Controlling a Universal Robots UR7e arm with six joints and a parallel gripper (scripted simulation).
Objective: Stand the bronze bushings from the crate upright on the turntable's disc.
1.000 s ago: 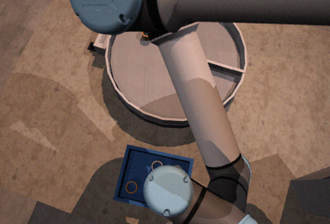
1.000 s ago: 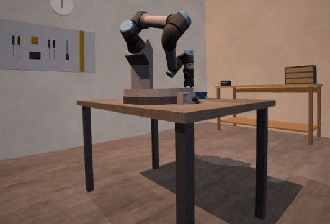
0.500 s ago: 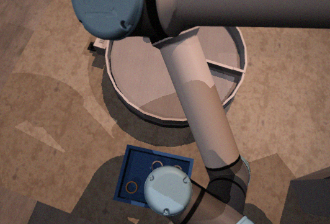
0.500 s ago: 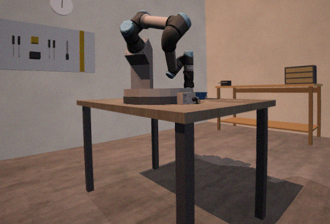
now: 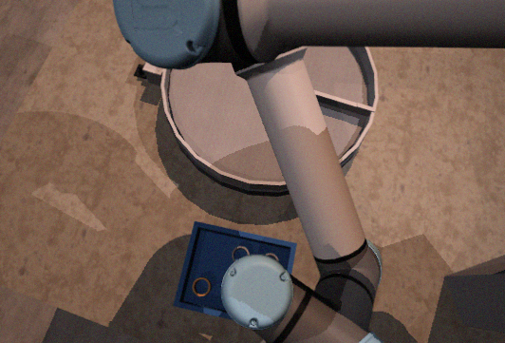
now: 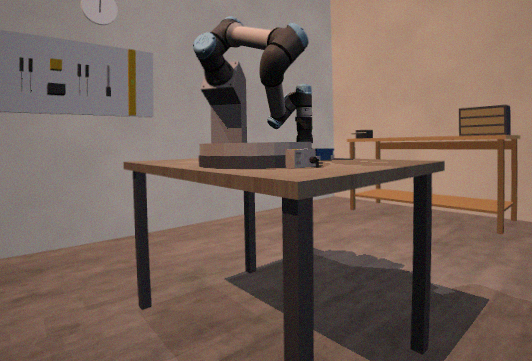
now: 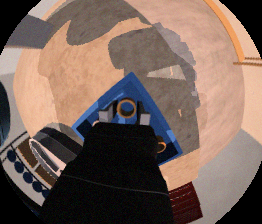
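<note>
Now: hand 5 cm short of the blue crate and 4 cm to the left of it. The rest, counted from my hand: turntable disc (40 cm to the right, 3 cm ahead, 2 cm above).
</note>
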